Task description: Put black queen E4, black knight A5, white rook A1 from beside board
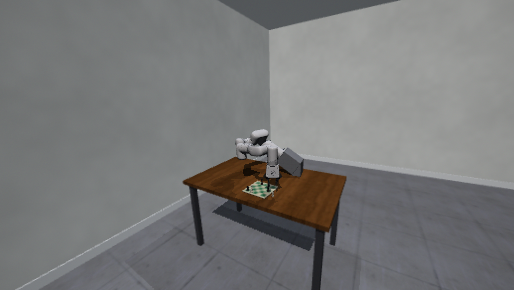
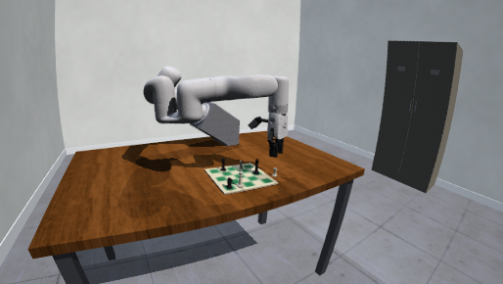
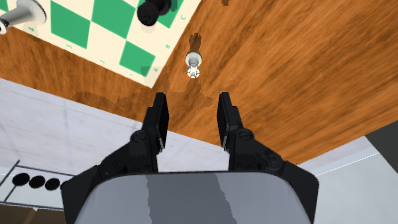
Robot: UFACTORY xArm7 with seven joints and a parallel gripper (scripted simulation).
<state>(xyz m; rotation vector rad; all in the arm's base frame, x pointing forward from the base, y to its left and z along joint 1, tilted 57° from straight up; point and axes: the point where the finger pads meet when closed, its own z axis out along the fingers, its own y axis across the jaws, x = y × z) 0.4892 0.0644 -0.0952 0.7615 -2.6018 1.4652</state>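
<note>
Now: hand 90 mm above the white rook. The rest, counted from my hand: cream board 130 mm to the right, 110 mm below, 50 mm behind; black queen 70 mm below, 60 mm to the right, 40 mm behind; short black piece 160 mm to the right, 130 mm behind, 80 mm below.
</note>
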